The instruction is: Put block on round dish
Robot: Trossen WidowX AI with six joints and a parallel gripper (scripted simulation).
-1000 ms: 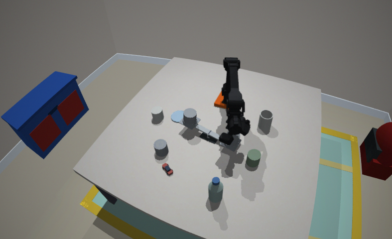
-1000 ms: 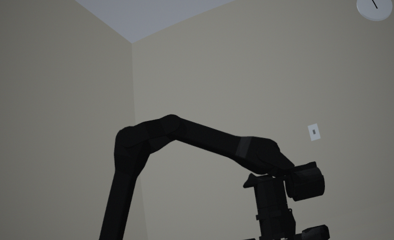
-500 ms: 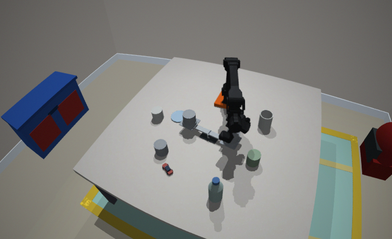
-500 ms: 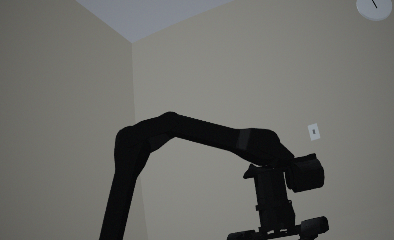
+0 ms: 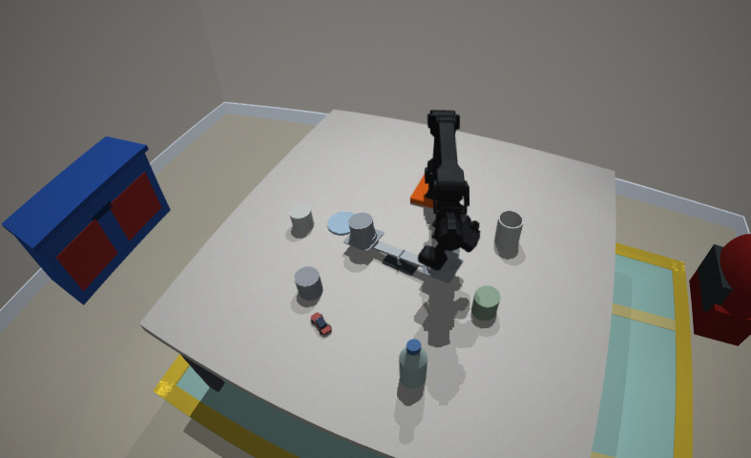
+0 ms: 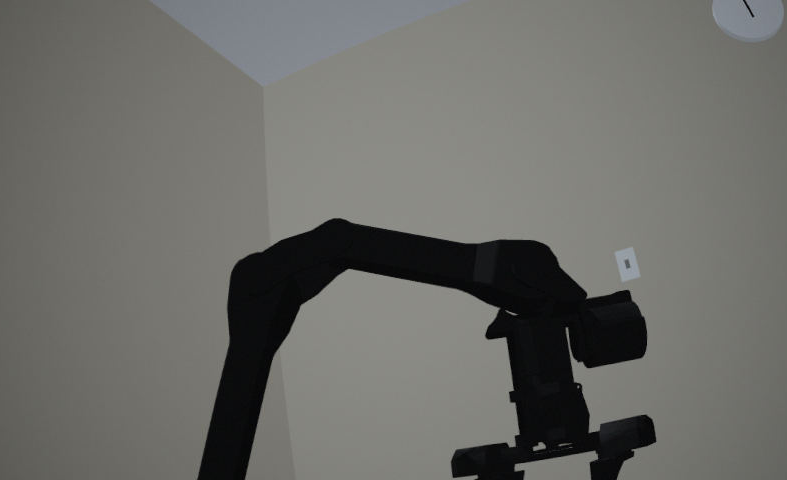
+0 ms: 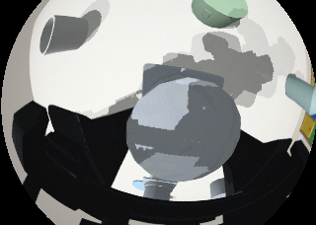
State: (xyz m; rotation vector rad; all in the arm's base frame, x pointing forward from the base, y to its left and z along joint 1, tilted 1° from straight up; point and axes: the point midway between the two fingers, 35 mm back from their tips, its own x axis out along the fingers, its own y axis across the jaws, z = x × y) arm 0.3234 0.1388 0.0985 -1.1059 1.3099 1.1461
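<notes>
Right now my gripper tip is 20 mm above the grey block. From my gripper tip the other things lie so: bottle: 310 mm ahead, 50 mm to the left, 20 mm above; toy car: 270 mm ahead, 240 mm to the right, 80 mm below; green cylinder: 40 mm ahead, 130 mm to the left, 50 mm below.
</notes>
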